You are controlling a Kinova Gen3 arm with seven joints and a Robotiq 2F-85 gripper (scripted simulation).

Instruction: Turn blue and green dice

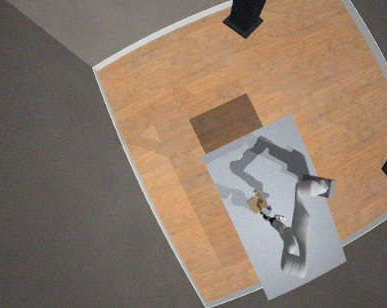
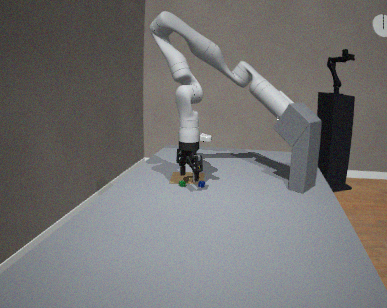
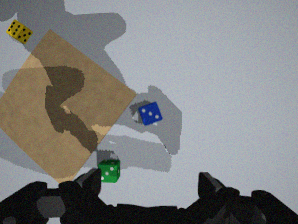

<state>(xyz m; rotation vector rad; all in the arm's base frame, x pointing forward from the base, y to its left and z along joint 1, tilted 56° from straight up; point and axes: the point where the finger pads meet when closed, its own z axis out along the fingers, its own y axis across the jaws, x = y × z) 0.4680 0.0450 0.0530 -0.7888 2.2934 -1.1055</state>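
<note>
My gripper is now 20 mm short of the green die, 40 mm to the left of it and 40 mm above it. The rest, counted from my hand: blue die 60 mm behind, 20 mm to the right, 40 mm below; then tan mat 20 mm behind, 130 mm to the right, 50 mm below; then yellow die 80 mm behind, 220 mm to the right, 40 mm below.
</note>
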